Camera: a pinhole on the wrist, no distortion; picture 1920 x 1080 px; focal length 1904.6 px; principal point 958.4 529.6 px. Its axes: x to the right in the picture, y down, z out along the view. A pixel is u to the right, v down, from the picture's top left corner.
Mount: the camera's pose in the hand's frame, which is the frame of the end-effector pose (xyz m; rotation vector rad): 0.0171 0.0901 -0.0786 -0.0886 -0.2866 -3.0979
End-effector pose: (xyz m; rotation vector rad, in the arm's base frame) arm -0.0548 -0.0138 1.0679 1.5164 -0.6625 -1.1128
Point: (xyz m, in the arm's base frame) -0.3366 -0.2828 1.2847
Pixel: 903 306
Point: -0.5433 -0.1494 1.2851
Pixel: 1598 611
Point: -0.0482 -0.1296 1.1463
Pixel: 139 676
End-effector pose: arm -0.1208 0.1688 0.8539 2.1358 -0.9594 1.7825
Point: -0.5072 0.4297 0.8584
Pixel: behind the camera
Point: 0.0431 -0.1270 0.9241
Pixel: 205 776
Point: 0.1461 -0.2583 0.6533
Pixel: 1185 445
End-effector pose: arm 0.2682 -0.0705 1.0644 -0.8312 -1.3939 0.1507
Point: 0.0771 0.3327 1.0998
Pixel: 225 437
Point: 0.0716 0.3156 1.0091
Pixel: 584 263
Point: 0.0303 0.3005 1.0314
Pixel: 610 454
